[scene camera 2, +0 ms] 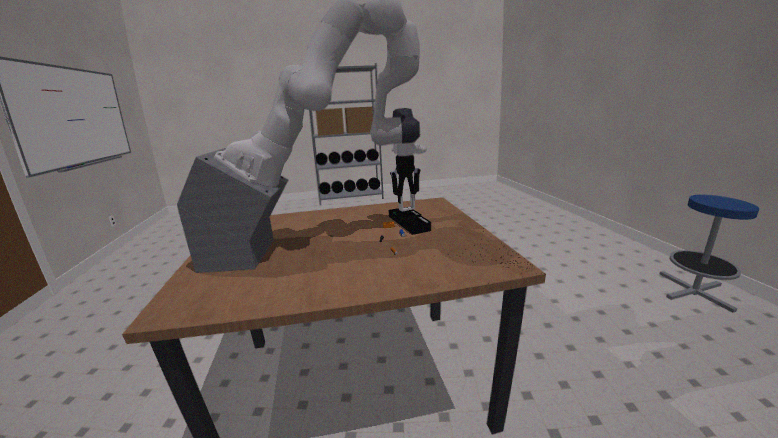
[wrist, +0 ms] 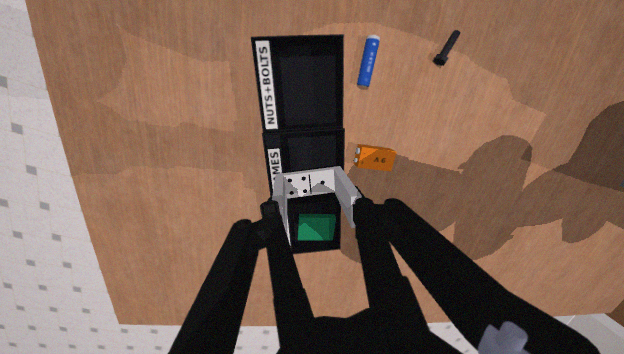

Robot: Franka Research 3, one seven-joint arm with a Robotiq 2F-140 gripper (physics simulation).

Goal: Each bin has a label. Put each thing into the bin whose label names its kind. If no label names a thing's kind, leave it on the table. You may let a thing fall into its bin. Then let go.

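Observation:
My gripper point(scene camera 2: 406, 208) point(wrist: 309, 182) is shut on a white domino point(wrist: 321, 183) with black dots, held above the row of black bins point(scene camera 2: 419, 225), near the line between the middle and near bins in the wrist view. The far bin point(wrist: 310, 90) is labelled NUTS+BOLTS. The middle bin point(wrist: 312, 150) has a partly covered label ending in MES. The near bin point(wrist: 317, 247) holds a green block point(wrist: 316, 227); its label is hidden. A blue battery point(scene camera 2: 401, 232) point(wrist: 368, 61), a black bolt point(scene camera 2: 381, 238) point(wrist: 447, 47) and an orange block battery point(scene camera 2: 388, 224) point(wrist: 376, 158) lie beside the bins.
A small orange thing point(scene camera 2: 393, 250) lies on the wooden table point(scene camera 2: 326, 282), nearer the scene camera than the bolt. The robot's grey base point(scene camera 2: 225, 217) stands at the table's left. A blue stool point(scene camera 2: 723, 206) and a shelf rack point(scene camera 2: 348, 167) stand away from the table.

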